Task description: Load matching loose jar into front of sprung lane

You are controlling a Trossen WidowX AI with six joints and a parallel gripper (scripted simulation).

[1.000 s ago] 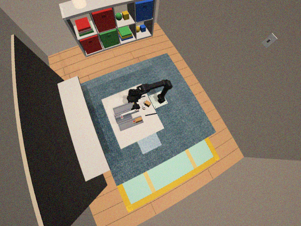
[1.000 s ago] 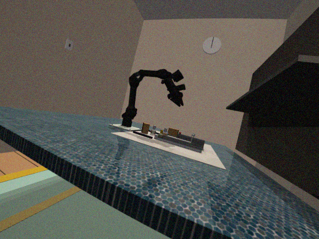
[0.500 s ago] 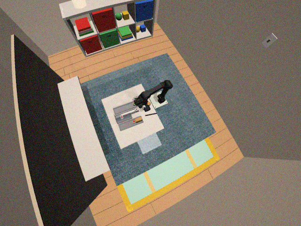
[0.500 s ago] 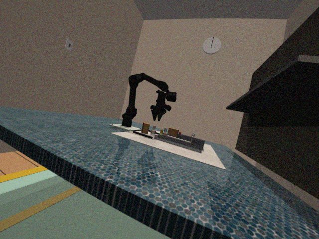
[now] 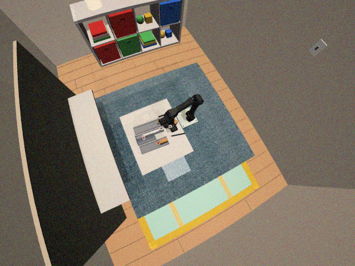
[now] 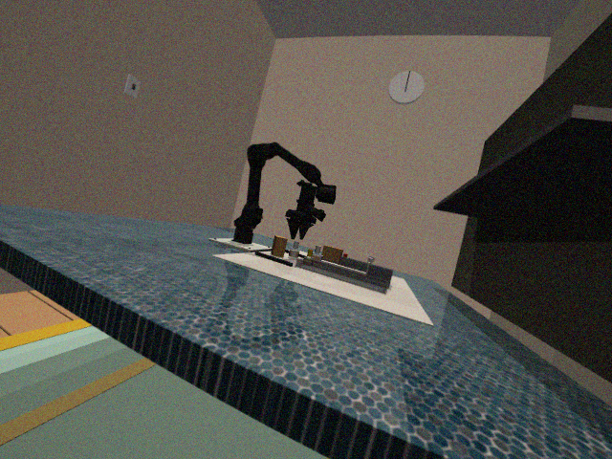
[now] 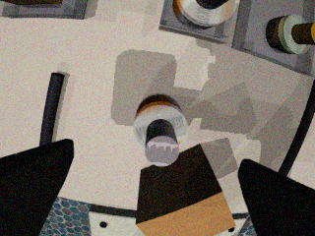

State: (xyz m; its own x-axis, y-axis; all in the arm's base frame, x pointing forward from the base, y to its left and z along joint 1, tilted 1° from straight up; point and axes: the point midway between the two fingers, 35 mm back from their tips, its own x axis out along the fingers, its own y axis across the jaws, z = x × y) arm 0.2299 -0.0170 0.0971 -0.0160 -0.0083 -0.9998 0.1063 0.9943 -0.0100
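The lane rack lies 240 mm ahead of my gripper tip, 60 mm below it and 30 mm to the right of it.
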